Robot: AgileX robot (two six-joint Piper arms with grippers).
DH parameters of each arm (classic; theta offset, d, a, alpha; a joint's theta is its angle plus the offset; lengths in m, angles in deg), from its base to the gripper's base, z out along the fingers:
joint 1: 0 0.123 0 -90
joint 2: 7.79 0 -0.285 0
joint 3: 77.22 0 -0.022 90
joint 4: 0 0.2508 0 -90
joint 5: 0 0 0.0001 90
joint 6: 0 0.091 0 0
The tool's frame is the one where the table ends.
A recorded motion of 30 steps. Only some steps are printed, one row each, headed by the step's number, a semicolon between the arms.
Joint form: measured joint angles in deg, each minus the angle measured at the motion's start. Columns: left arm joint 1, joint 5, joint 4, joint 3, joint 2, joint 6; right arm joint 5, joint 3, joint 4, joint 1, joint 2, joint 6.
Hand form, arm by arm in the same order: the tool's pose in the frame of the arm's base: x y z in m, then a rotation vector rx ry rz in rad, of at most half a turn. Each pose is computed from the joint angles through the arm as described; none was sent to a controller.
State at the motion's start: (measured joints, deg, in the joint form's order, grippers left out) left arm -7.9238 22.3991 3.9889 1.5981 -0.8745 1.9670; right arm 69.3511 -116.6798 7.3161 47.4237 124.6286 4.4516
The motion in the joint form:
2: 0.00 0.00 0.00 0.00 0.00 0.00; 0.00 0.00 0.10 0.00 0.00 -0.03
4: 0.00 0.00 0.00 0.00 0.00 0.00; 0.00 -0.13 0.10 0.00 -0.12 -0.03
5: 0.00 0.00 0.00 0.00 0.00 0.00; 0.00 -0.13 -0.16 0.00 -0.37 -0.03
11: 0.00 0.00 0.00 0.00 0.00 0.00; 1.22 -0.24 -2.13 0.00 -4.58 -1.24
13: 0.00 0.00 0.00 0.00 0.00 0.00; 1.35 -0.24 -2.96 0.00 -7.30 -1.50
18: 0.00 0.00 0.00 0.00 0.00 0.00; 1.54 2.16 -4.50 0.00 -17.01 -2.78
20: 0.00 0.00 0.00 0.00 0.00 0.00; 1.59 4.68 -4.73 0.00 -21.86 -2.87
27: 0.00 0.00 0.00 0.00 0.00 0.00; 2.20 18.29 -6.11 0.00 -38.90 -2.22
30: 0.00 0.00 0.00 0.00 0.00 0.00; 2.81 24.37 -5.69 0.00 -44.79 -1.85
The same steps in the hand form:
2: 0.0518 -0.0048 0.1696 0.2050 1.8751 -0.0021; 0.3109 0.3546 0.2564 -1.0258 2.7100 0.3644
4: 0.0518 -0.0048 0.1696 0.2050 1.8751 -0.0021; 0.3108 0.3545 0.2580 -1.0247 2.7060 0.3668
5: 0.0518 -0.0048 0.1696 0.2050 1.8751 -0.0021; 0.3107 0.3538 0.2600 -1.0243 2.7002 0.3632
11: 0.0518 -0.0048 0.1696 0.2050 1.8751 -0.0021; 0.3040 0.3423 0.2937 -1.0444 2.6241 0.3433
13: 0.0518 -0.0048 0.1696 0.2050 1.8751 -0.0021; 0.2989 0.3350 0.3151 -1.0378 2.5750 0.3467
18: 0.0518 -0.0048 0.1696 0.2050 1.8751 -0.0021; 0.2742 0.3047 0.3757 -1.0248 2.4399 0.3662
20: 0.0518 -0.0048 0.1696 0.2050 1.8751 -0.0021; 0.2594 0.2881 0.3967 -1.0127 2.4017 0.3789
27: 0.0518 -0.0048 0.1696 0.2050 1.8751 -0.0021; 0.2039 0.2246 0.4309 -0.9809 2.3574 0.3750
30: 0.0518 -0.0048 0.1696 0.2050 1.8751 -0.0021; 0.1831 0.2029 0.4297 -0.9795 2.3754 0.3803

